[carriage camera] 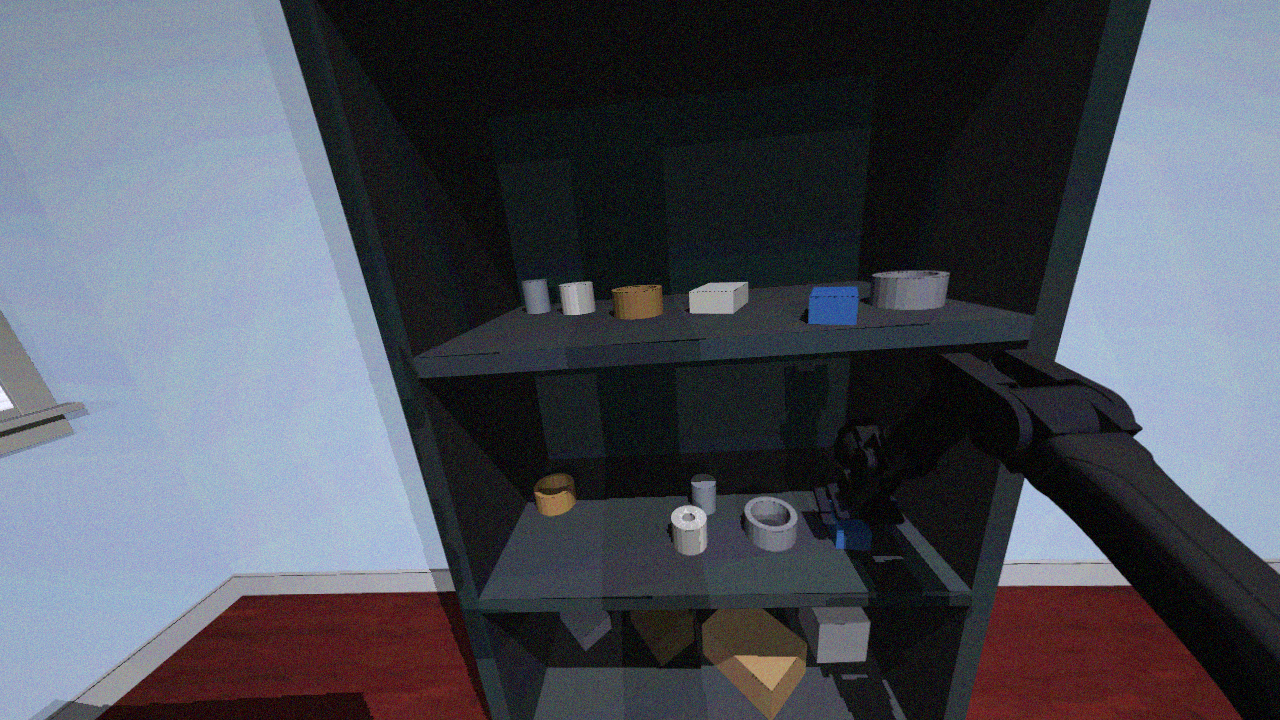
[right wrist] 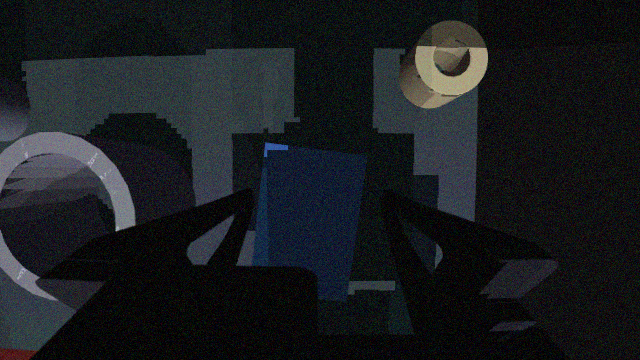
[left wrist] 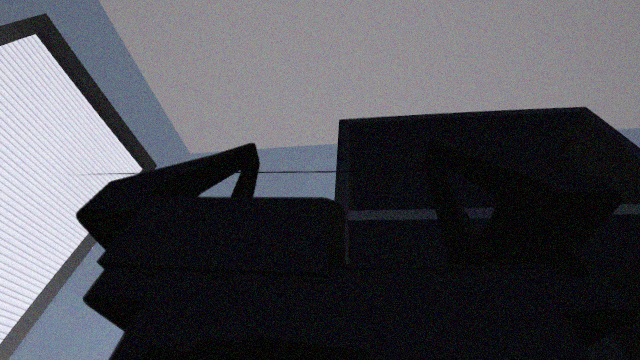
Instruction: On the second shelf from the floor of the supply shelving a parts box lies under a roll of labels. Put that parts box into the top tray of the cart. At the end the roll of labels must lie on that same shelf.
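Frame: origin at the left arm's base, x back, y right, z up, level; centimetres.
Seen in the pictures: left gripper, between the fingertips: point(left wrist: 340, 151); right gripper, between the fingertips: point(carriage camera: 845, 520) point(right wrist: 317, 196).
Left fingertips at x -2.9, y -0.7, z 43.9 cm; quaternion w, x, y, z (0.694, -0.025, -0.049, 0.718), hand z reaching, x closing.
A point is followed by its place in that frame.
The blue parts box point(carriage camera: 852, 535) @[x -52.1, y 68.3, z -14.7 cm] point(right wrist: 315, 215) @[x -57.0, y 69.9, z -13.9 cm] lies on the second shelf point(carriage camera: 581, 568) @[x -51.0, y 16.7, z -18.0 cm] point(right wrist: 235, 90) @[x -66.5, y 63.7, z -17.9 cm], near its right side. The cream roll of labels point(right wrist: 451, 86) @[x -65.0, y 79.3, z -15.4 cm] stands on the shelf behind and to the right of the box in the right wrist view, apart from it; the right gripper hides it in the carriage camera. My right gripper point(carriage camera: 859, 515) @[x -57.9, y 70.0, z -16.2 cm] point(right wrist: 317, 196) @[x -57.9, y 70.0, z -16.2 cm] is open and empty, over the parts box, which shows between its dark fingers; how far below the tips it lies is hard to tell. My left gripper point(left wrist: 340, 151) @[x -2.9, y -0.7, z 43.9 cm] is open and empty, away from the shelf. The cart does not show.
A grey ring point(carriage camera: 771, 540) @[x -52.7, y 53.5, z -15.4 cm] point(right wrist: 125, 210) @[x -57.9, y 59.2, z -13.1 cm] is left of the parts box, with a white roll point(carriage camera: 690, 539) @[x -52.7, y 38.1, z -14.1 cm], a grey cylinder point(carriage camera: 704, 495) @[x -63.5, y 42.4, z -12.7 cm] and an orange ring point(carriage camera: 555, 501) @[x -66.6, y 8.7, z -14.2 cm] farther left. The shelf above point(carriage camera: 554, 351) @[x -44.7, y 19.7, z 27.3 cm] overhangs the right arm. A dark side panel point(right wrist: 560, 150) @[x -60.2, y 83.3, z -12.8 cm] stands at the right.
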